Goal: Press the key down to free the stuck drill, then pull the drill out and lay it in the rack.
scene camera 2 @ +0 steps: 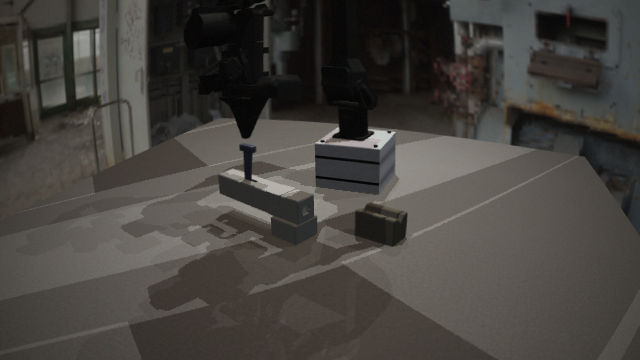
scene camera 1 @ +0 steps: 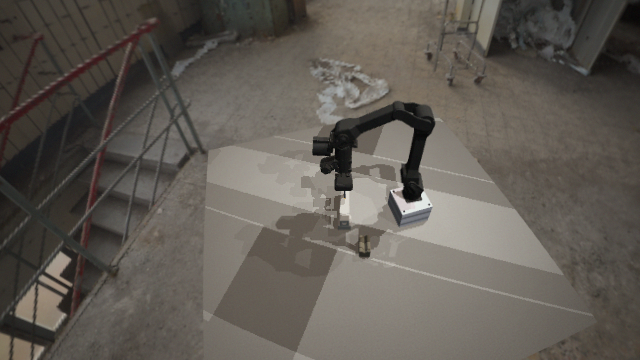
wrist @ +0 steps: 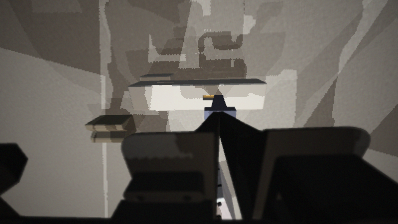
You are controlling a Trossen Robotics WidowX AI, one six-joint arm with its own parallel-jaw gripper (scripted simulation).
Path:
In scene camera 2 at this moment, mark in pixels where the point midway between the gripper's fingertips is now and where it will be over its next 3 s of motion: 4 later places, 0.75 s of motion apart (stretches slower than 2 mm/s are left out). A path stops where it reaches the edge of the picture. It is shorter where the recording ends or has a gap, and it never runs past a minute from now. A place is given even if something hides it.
My gripper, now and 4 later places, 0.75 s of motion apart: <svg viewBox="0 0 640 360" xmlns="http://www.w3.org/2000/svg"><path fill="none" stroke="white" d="M246 138L246 145L245 148L252 153L312 195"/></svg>

